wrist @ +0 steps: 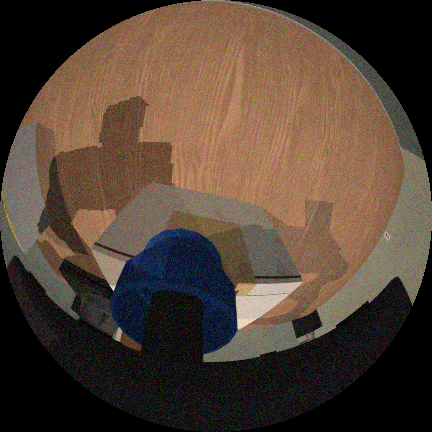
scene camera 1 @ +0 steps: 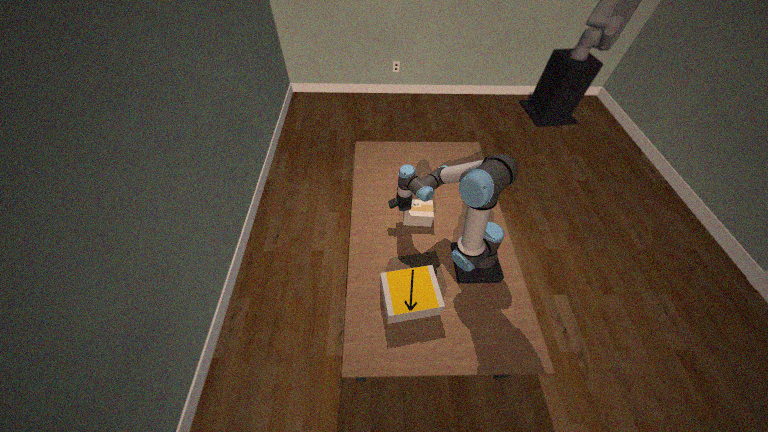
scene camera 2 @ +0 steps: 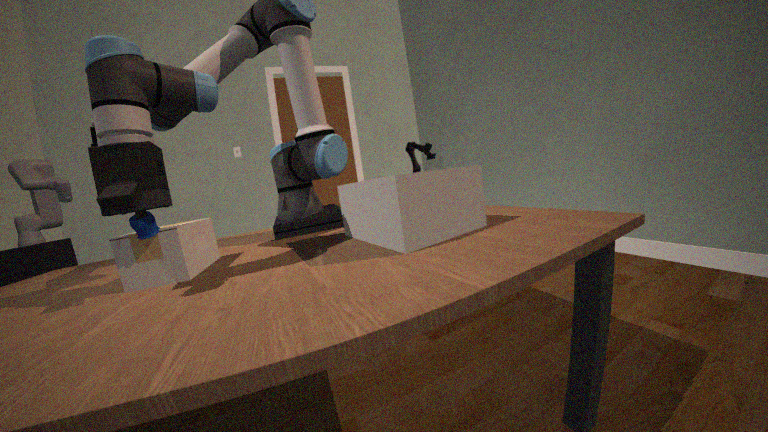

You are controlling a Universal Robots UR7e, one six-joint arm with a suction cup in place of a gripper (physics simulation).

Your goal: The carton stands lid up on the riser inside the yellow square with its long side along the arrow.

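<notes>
The carton (scene camera 1: 420,216) (scene camera 2: 183,249) (wrist: 266,241) is a small white box with a brown tape strip on its lid. It rests lid up on the wooden table (scene camera 1: 483,344) (scene camera 2: 268,322), at the far end from the riser. My blue suction cup (scene camera 2: 143,225) (wrist: 173,278) presses down on the lid close to one edge. In scene camera 1 the wrist hides the cup. The white riser (scene camera 1: 385,302) (scene camera 2: 413,207) stands nearer the table's middle, and its yellow square (scene camera 1: 423,285) with the black arrow (scene camera 1: 411,292) has nothing on it.
The arm's base (scene camera 1: 477,268) (scene camera 2: 306,214) is fixed to the table beside the riser. A second grey robot on a black pedestal (scene camera 1: 561,81) (scene camera 2: 37,198) stands in the room's corner. A small dark stand (scene camera 2: 418,153) shows behind the riser.
</notes>
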